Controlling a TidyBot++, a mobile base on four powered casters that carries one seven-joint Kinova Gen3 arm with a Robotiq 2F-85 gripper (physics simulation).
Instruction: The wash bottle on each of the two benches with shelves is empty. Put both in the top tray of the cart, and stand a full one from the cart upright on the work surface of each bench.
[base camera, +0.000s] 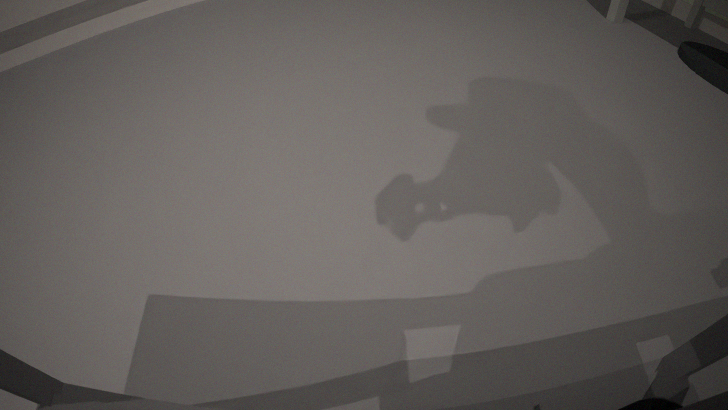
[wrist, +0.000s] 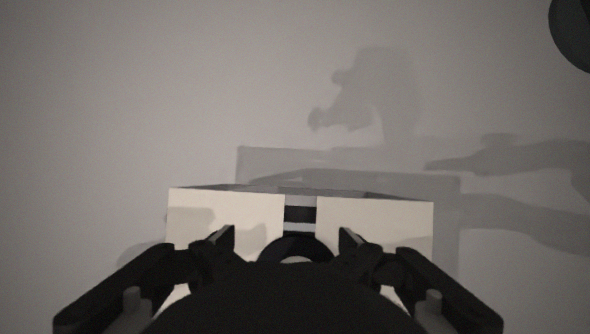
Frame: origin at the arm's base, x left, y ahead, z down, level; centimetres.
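Where they show: gripper, fingertip midpoint: (wrist: 287, 237).
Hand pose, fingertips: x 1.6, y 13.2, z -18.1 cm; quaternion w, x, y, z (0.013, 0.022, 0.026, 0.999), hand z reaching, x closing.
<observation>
After its pixels a point has its place.
My gripper (wrist: 287, 237) @(y 13.3, x 1.6, z -18.1 cm) is open, its two fingers wide apart in the lower middle of the wrist view. Nothing shows held between the fingers. It hangs above the robot's own pale base panels. No wash bottle, bench work surface or cart tray can be made out in either view.
The grey floor (base camera: 229, 152) @(y 53.8, x 18.3, z 39.6 cm) (wrist: 125, 75) @(y 57.5, x 75.5, z 39.6 cm) carries shadows of the arm and base. A dark rounded object (base camera: 708, 61) @(y 98.4, x -118.7, z 36.6 cm) (wrist: 575, 35) @(y 86.6, x -117.5, z 36.6 cm) is at the upper right. Pale legs (base camera: 617, 10) @(y 129.7, x -98.1, z 34.4 cm) of some furniture stand at the top right of the base view. A pale band runs along the upper left.
</observation>
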